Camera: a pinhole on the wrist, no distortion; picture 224 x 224 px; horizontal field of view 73.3 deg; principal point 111.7 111.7 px. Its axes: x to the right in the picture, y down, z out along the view. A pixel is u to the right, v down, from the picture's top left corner.
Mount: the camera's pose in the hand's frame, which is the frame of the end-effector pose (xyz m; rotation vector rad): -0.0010 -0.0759 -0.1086 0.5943 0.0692 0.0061
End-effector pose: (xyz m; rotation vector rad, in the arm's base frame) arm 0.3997 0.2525 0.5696 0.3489 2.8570 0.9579
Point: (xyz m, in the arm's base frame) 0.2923 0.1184 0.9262
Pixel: behind the camera
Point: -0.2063 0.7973 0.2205
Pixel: outside the picture
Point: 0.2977 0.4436 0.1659
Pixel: 152 197
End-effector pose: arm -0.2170 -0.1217 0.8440 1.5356 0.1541 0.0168
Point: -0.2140 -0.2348 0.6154
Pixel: 109 107
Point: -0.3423 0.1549 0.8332
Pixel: behind the camera
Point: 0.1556 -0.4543 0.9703
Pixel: outside the picture
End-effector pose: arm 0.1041 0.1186 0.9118 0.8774 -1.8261 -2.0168
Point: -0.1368 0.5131 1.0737
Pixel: outside the picture
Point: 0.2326 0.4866 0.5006
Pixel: 35 61
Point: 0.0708 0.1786 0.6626
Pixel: 135 85
